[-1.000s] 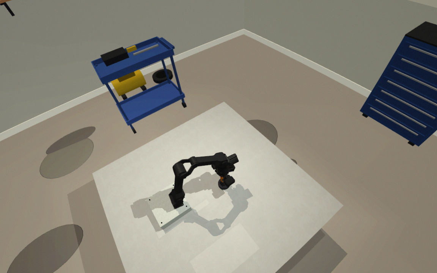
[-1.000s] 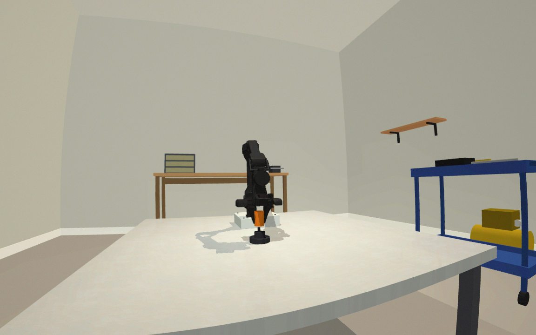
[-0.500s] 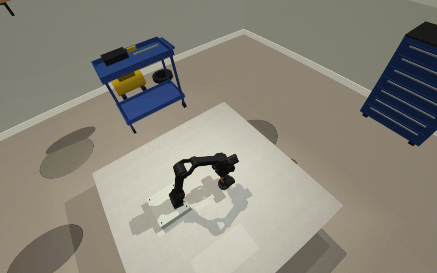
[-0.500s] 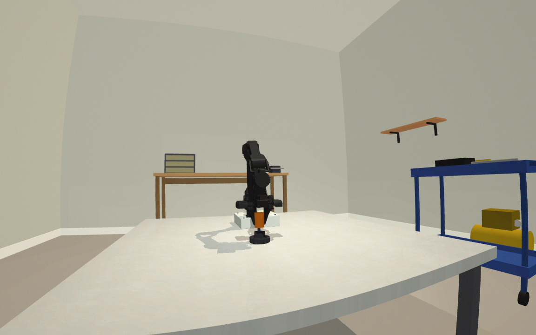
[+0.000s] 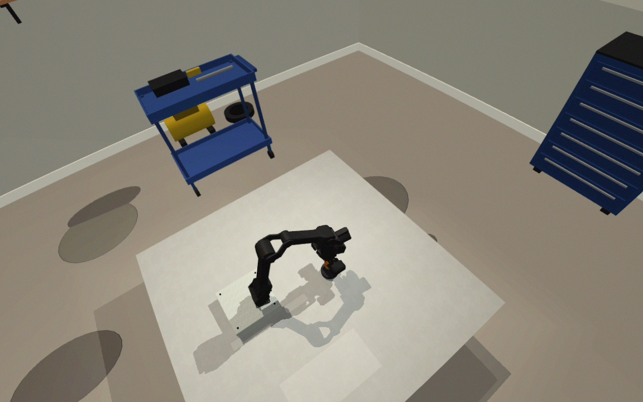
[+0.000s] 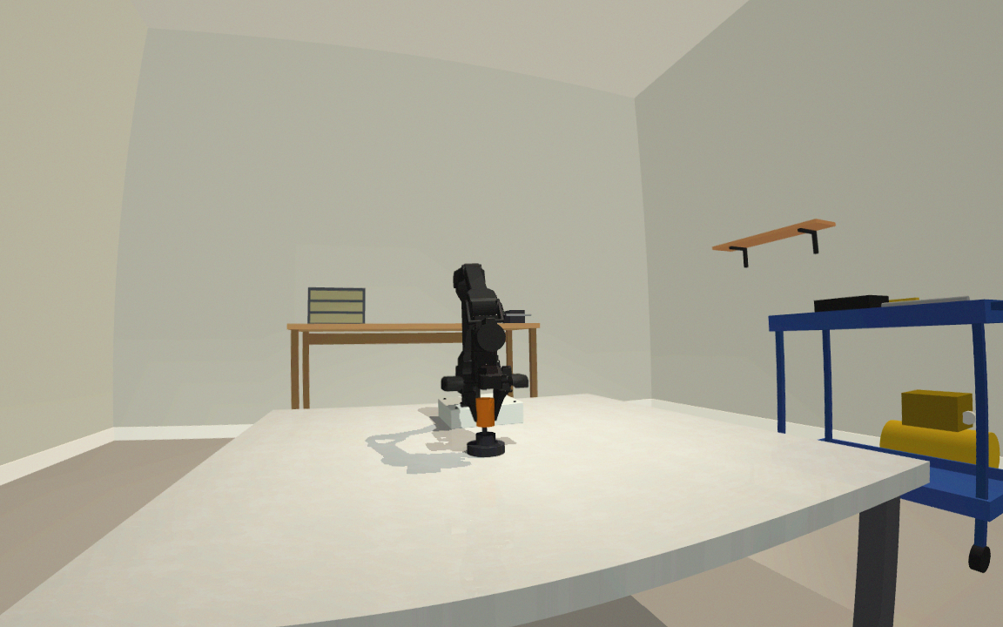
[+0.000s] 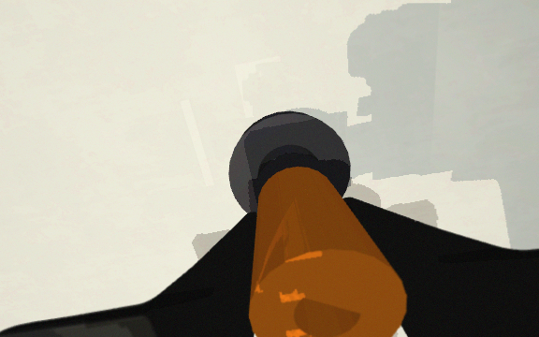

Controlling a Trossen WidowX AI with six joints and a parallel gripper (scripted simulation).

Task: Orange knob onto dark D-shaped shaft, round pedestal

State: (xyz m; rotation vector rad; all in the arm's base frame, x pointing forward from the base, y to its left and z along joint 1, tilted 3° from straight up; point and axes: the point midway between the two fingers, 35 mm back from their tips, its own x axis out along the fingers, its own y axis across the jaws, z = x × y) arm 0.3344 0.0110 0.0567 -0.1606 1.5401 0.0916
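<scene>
Right now the orange knob is 2 cm above my gripper tip. The rest, counted from my gripper tip: dark round pedestal 4 cm below.
</scene>
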